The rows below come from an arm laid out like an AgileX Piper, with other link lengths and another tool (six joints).
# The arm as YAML. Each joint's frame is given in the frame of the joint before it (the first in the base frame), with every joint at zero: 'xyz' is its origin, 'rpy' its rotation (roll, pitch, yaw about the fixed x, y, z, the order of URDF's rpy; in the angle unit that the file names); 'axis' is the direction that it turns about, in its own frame. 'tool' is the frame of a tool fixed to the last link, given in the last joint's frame.
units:
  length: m
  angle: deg
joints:
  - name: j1
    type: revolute
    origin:
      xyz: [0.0, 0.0, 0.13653]
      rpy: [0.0, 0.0, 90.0]
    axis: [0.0, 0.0, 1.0]
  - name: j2
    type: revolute
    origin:
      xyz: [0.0, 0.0, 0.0]
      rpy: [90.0, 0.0, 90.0]
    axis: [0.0, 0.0, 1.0]
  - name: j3
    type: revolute
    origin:
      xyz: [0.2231, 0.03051, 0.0]
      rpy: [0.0, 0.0, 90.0]
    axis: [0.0, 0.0, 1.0]
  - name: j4
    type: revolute
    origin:
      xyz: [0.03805, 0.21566, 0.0]
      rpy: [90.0, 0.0, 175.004]
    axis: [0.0, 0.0, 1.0]
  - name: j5
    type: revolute
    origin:
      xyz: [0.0, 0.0, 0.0]
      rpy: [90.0, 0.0, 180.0]
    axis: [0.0, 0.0, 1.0]
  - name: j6
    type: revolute
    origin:
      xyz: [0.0, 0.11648, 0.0]
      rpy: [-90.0, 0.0, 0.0]
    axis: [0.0, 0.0, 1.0]
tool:
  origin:
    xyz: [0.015, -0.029, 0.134]
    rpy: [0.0, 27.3, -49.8]
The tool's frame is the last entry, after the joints.
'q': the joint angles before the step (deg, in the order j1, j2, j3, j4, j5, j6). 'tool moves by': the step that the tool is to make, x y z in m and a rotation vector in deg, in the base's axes. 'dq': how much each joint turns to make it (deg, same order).
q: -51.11, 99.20, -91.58, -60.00, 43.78, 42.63
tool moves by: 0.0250, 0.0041, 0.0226, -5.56, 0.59, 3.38
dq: 3.16, -0.01, 0.00, -7.76, -1.72, 5.04
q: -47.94, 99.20, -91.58, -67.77, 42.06, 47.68
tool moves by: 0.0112, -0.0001, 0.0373, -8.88, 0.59, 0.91
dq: 2.19, -0.02, 0.02, -13.42, -0.11, 9.37
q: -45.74, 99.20, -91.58, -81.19, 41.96, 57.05
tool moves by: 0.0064, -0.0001, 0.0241, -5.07, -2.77, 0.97
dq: 0.32, 0.00, 0.00, -7.83, -1.05, 8.30
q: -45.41, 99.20, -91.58, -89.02, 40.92, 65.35
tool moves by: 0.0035, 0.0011, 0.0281, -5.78, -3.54, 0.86
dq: 0.00, 0.00, -0.01, -9.29, -0.37, 10.16
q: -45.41, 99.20, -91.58, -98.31, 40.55, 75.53
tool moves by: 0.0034, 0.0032, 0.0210, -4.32, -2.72, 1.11
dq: 0.00, -0.01, 0.02, -7.12, 0.00, 7.86
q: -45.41, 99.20, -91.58, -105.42, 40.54, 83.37
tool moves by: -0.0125, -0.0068, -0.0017, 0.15, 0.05, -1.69
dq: -1.50, 0.00, 0.27, 0.00, 0.22, 0.10
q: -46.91, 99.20, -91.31, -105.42, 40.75, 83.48
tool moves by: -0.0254, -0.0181, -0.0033, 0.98, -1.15, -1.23
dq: -5.13, -0.01, 0.02, -0.01, -3.83, 1.69
